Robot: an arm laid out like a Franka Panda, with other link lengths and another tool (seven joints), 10 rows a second.
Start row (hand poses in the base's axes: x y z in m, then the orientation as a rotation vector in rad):
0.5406, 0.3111, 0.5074, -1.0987, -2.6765, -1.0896
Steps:
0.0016, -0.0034, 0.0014, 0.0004, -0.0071, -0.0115
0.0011, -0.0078, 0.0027, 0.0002, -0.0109, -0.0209
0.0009, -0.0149, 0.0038, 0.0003, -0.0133, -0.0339
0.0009, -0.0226, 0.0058, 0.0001, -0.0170, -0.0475
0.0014, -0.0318, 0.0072, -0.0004, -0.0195, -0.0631
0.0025, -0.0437, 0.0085, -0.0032, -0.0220, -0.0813
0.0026, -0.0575, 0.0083, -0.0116, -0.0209, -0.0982
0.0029, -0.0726, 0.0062, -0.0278, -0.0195, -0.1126
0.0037, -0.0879, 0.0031, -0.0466, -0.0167, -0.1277
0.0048, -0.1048, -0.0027, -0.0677, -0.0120, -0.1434
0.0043, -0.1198, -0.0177, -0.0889, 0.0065, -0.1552
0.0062, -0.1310, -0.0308, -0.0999, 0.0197, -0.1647
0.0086, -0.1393, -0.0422, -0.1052, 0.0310, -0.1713
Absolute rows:
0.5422, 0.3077, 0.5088, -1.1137, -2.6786, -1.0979
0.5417, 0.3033, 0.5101, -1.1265, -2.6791, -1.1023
0.5415, 0.2962, 0.5112, -1.1450, -2.6773, -1.1065
0.5415, 0.2885, 0.5132, -1.1641, -2.6764, -1.1114
0.5420, 0.2793, 0.5146, -1.1865, -2.6741, -1.1153
0.5431, 0.2674, 0.5159, -1.2131, -2.6728, -1.1166
0.5432, 0.2536, 0.5157, 1.2343, 2.6621, 1.1028
0.5435, 0.2385, 0.5136, 1.2509, 2.6537, 1.0768
0.5443, 0.2232, 0.5105, 1.2690, 2.6459, 1.0466
0.5454, 0.2063, 0.5047, 1.2890, 2.6389, 1.0125
0.5449, 0.1913, 0.4897, 1.3166, 2.6446, 0.9747
0.5468, 0.1801, 0.4766, 1.3379, 2.6465, 0.9535
0.5492, 0.1718, 0.4652, 1.3550, 2.6486, 0.9415

